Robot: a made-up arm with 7 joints.
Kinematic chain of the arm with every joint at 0, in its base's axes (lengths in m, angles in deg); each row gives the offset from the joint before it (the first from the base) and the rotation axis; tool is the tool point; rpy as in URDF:
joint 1: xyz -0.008 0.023 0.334 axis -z
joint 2: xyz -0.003 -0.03 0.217 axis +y
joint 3: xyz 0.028 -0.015 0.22 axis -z
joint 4: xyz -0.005 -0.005 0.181 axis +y
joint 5: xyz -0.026 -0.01 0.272 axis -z
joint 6: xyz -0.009 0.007 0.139 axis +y
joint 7: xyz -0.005 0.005 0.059 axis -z
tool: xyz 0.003 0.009 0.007 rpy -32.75 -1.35 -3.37
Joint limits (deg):
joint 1: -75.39..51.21
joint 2: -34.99..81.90
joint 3: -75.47..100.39
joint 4: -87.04..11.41
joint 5: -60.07..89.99
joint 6: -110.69..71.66
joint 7: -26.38..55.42
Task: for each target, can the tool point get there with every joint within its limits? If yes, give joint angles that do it. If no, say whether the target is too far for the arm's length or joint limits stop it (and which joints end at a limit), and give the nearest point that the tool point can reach.
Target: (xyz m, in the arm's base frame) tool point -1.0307 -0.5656 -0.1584
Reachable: no: too far | nearest point -0.5196 -0.2714 0.5909 | short by 0.954 m
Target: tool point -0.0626 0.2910 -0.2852
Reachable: no: joint limits stop it (at a limit: joint 2, joint 3, joint 4, joint 7) | nearest point -0.1118 0.5325 0.4450 | short by 0.771 m
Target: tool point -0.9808 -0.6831 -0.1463
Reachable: no: too far | nearest point -0.4867 -0.3245 0.5919 | short by 0.958 m
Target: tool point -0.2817 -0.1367 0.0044
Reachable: no: joint limits stop it (at a limit: joint 2, joint 4, joint 7) | nearest point -0.4580 -0.2396 0.5800 | short by 0.611 m
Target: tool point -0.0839 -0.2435 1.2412
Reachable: yes | joints -4.40 23.10 -29.68 -61.22 -29.57 12.19 -19.07
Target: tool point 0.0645 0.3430 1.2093
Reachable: yes | joints -17.23 33.88 50.75 -58.77 77.38 -6.79 -11.71
